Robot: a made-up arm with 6 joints.
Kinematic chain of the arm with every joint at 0, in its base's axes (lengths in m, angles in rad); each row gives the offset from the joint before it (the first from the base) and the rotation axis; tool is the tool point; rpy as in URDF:
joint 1: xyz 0 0 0.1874 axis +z
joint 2: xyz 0 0 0 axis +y
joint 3: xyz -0.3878 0 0.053 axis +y
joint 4: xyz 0.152 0 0.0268 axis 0.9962 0 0.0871
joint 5: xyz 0 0 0 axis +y
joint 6: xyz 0.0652 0 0.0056 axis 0.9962 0 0.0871
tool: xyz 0 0 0 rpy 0 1.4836 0
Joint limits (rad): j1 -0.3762..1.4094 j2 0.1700..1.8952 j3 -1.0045..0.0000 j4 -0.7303..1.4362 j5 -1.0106..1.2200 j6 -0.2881..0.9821
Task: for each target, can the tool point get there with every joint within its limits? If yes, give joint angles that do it. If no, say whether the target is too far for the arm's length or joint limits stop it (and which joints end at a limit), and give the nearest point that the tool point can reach.
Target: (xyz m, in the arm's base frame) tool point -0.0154 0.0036 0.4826
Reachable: yes | joints -0.1073 0.7920 -0.5451 -0.4915 -0.0628 0.3574
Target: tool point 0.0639 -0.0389 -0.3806
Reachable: no: joint limits stop it (at a limit: joint 1, joint 2, joint 3) | nearest point -0.0261 -0.1999 0.2432 | short by 0.650 m
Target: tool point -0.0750 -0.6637 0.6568
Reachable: no: too far | nearest point -0.0463 -0.3105 0.4970 | short by 0.389 m
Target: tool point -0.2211 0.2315 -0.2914
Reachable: no: joint limits stop it (at a limit: joint 1, joint 2, joint 3, joint 5) | nearest point -0.1825 0.0865 0.2443 | short by 0.556 m
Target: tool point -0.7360 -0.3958 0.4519
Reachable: no: too far | nearest point -0.2766 -0.1488 0.4971 | short by 0.524 m
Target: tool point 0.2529 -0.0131 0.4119
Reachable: yes | joints -0.0562 1.6884 -0.6700 -0.0589 -0.2933 0.6415
